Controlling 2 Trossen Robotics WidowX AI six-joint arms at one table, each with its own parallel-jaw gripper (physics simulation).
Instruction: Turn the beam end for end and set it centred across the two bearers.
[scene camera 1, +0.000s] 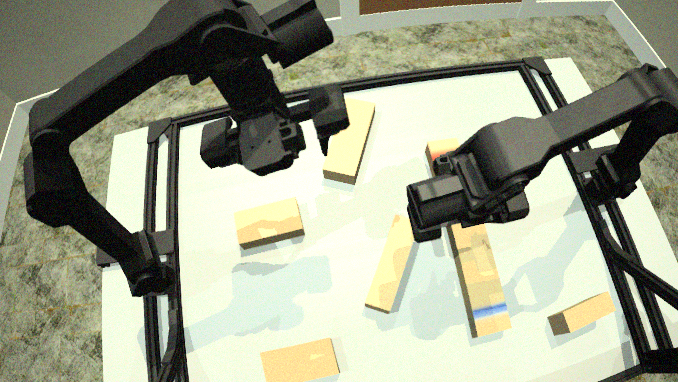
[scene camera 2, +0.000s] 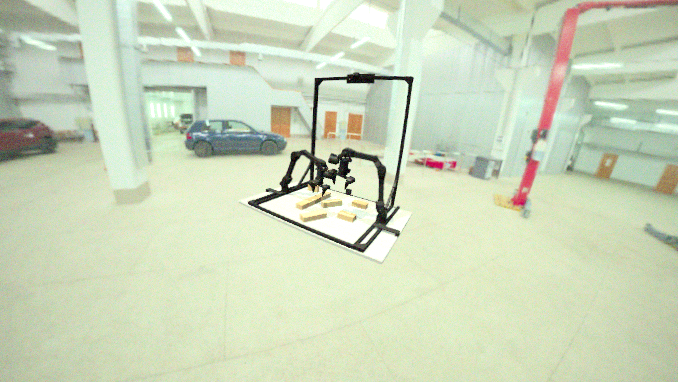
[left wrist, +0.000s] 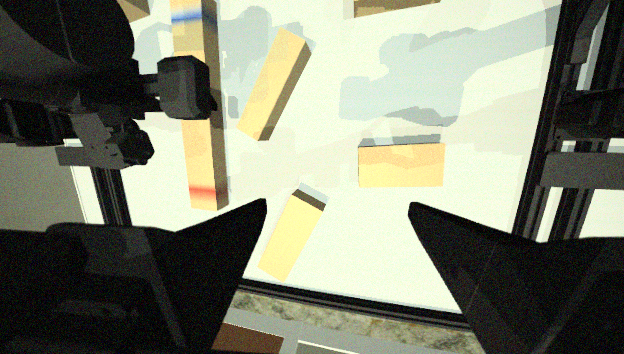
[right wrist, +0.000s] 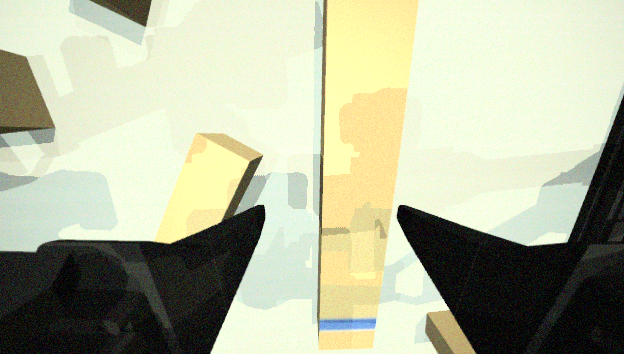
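The long wooden beam lies flat on the table, blue band at its near end in scene camera 1, red at its far end. Two similar short blocks lie roughly parallel at the left, apart from it: one mid-left, one at the front; they look like the bearers, unmarked. My left gripper is open and empty, high above the table, left of the beam. My right gripper is open above the beam, which shows between its fingertips; the arm hides part of it in scene camera 1.
A slim block lies slanted beside the beam. Another block lies toward the back, and a small one at the front right. A black frame edges the table.
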